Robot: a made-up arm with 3 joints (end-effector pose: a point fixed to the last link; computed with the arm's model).
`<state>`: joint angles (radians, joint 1 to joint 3).
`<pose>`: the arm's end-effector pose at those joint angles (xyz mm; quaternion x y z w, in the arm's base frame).
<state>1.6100 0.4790 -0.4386</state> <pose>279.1 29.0 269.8 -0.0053 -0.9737 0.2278 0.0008</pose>
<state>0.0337 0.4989 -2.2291</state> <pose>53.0 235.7 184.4 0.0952 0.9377 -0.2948 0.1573</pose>
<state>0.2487 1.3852 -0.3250</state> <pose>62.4 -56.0 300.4 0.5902 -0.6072 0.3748 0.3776</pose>
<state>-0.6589 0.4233 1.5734</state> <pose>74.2 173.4 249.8 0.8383 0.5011 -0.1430 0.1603</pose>
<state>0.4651 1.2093 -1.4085</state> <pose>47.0 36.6 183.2 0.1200 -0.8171 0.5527 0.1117</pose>
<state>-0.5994 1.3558 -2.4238</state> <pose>36.8 -76.0 131.7 -0.1667 0.7307 -0.5589 0.3549</pose>
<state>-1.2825 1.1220 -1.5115</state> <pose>22.3 -167.0 225.3 -0.7688 0.4800 -0.3678 0.2080</pose>
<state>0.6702 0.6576 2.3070</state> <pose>348.0 86.4 199.2 0.9160 0.1925 -0.2748 0.2199</pose>
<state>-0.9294 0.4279 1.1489</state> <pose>41.8 111.0 269.6 0.8797 0.4407 -0.1160 0.1359</pose>
